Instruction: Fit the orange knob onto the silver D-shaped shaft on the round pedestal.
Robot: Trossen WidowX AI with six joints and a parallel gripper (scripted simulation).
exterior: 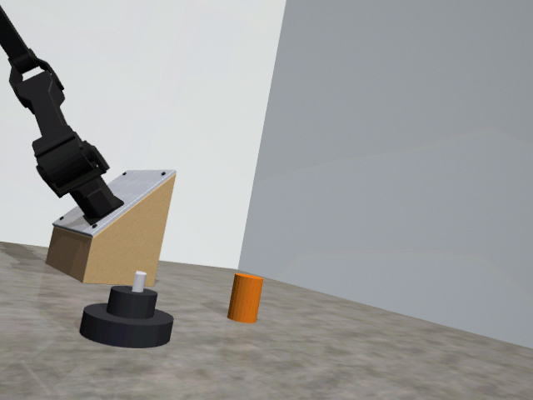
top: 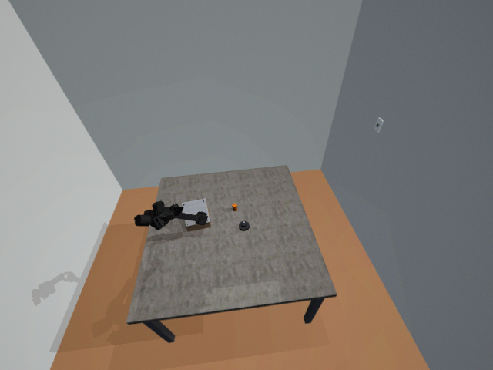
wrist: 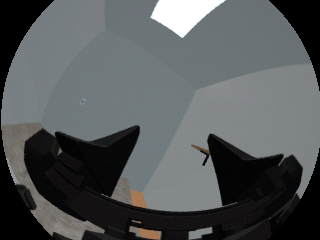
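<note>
Now: the orange knob 58 cm below my gripper tip, 51 cm to the left of it and 25 cm ahead of it. Round my gripper tip: round pedestal: 60 cm below, 32 cm to the left, 32 cm ahead.
</note>
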